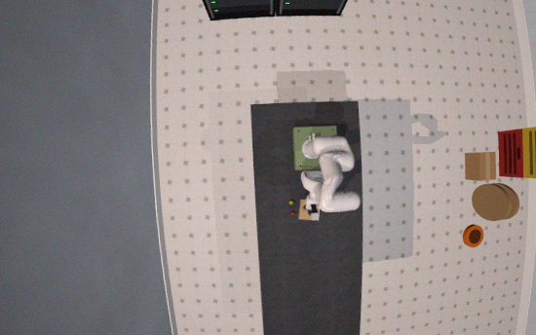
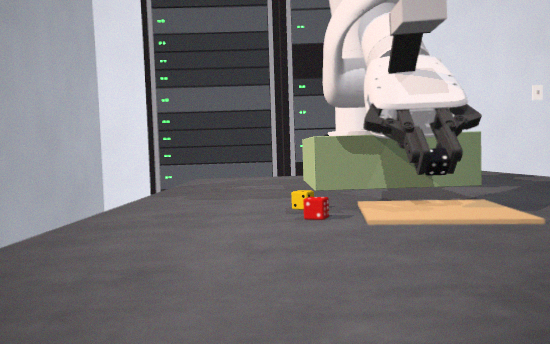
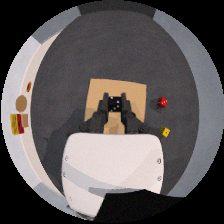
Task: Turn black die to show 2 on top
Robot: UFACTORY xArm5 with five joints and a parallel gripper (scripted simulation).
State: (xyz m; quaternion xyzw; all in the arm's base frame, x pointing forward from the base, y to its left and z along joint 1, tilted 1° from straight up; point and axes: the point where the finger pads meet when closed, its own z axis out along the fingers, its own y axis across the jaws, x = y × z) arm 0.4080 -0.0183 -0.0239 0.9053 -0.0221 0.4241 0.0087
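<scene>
The tan mat is 60 mm below my hand. The rest, counted from my hand: red die 120 mm to the right, 50 mm below, 10 mm ahead; then yellow die 130 mm to the right, 60 mm behind, 50 mm below; then black die 10 mm below, 10 mm ahead.
</scene>
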